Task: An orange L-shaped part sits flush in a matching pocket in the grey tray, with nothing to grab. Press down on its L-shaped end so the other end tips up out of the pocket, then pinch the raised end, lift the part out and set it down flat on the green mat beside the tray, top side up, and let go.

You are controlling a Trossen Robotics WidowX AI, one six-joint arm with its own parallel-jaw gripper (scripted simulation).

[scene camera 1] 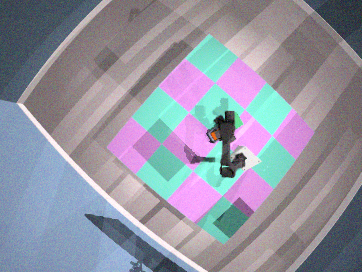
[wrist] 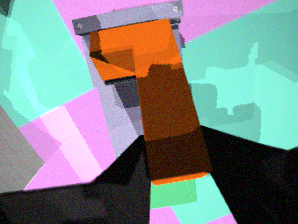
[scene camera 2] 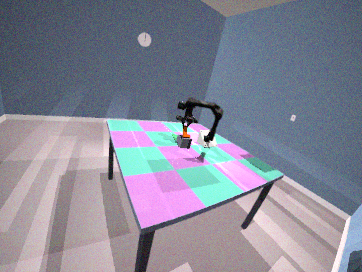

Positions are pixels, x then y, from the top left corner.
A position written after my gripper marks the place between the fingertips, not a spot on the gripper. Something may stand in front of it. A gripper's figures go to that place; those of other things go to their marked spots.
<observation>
My gripper (wrist: 171, 137): 11 cm from the lens. An orange L-shaped part (wrist: 176, 151): 9 cm from the lens.
</observation>
